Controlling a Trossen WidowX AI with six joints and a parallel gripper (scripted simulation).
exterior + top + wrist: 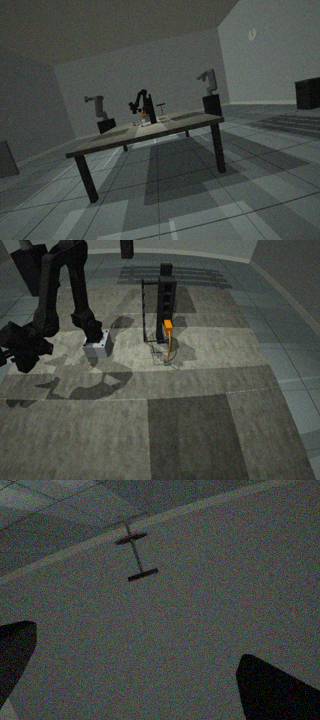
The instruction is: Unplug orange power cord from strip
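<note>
Now: gripper tip 57 cm short of the orange plug, 23 cm to the right of it and 4 cm above it.
</note>
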